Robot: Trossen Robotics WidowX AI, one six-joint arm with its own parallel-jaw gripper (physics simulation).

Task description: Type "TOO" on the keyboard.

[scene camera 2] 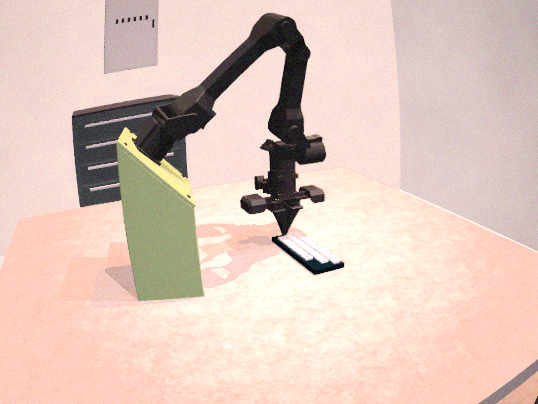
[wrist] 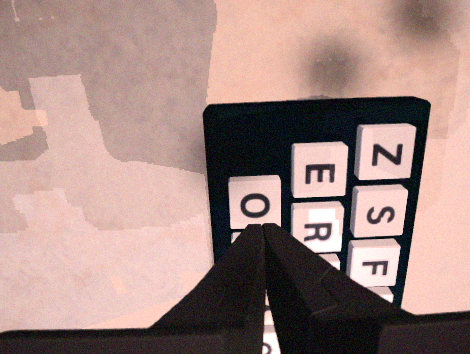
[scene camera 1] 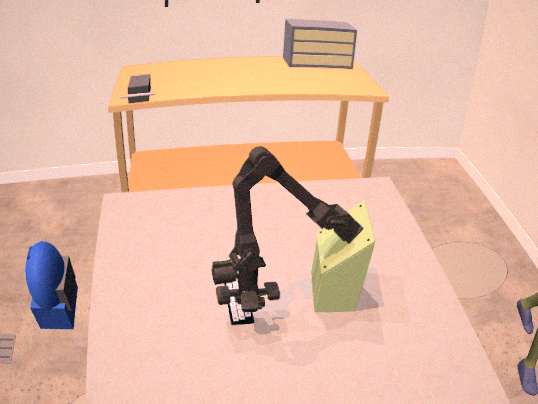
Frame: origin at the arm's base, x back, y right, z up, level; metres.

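Seen in the pictures: gripper, fingertip midpoint: (scene camera 2: 284,234) (wrist: 261,236); arm's base, origin of the base link: (scene camera 2: 145,152) (scene camera 1: 351,231).
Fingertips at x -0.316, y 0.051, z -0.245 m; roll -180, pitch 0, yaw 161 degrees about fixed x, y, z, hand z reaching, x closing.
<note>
Offsets run from my fingertips to a thing's top centre. Level surfaces: height alone.
The black keyboard @(dx +0.005, dy +0.074, dz -0.009 m) (scene camera 1: 242,322) (scene camera 2: 317,270) (wrist: 250,132) with white letter keys lies flat on the table, partly hidden by the arm in scene camera 1. My gripper (scene camera 2: 284,234) (wrist: 261,236) is shut and empty, pointing down at the keyboard's far end in scene camera 2. In the wrist view its tips overlap the lower right corner of the O key @(dx -0.001, dy -0.006, dz -0.009 m) (wrist: 254,202), left of the R key @(dx -0.017, dy +0.010, dz -0.009 m) (wrist: 317,227). I cannot tell whether they touch the O key. The T key does not show in the wrist view; the fingers cover some keys.
A green pedestal (scene camera 1: 337,285) (scene camera 2: 162,240) carries the arm's base on the table @(dz -0.026 m) (scene camera 1: 165,350) (scene camera 2: 300,340). The E key @(dx -0.024, dy -0.009, dz -0.009 m) (wrist: 319,170), Z key @(dx -0.045, dy -0.007, dz -0.009 m) (wrist: 385,151), S key @(dx -0.038, dy +0.012, dz -0.009 m) (wrist: 379,210) and F key @(dx -0.031, dy +0.032, dz -0.009 m) (wrist: 373,262) show beside the fingers.
</note>
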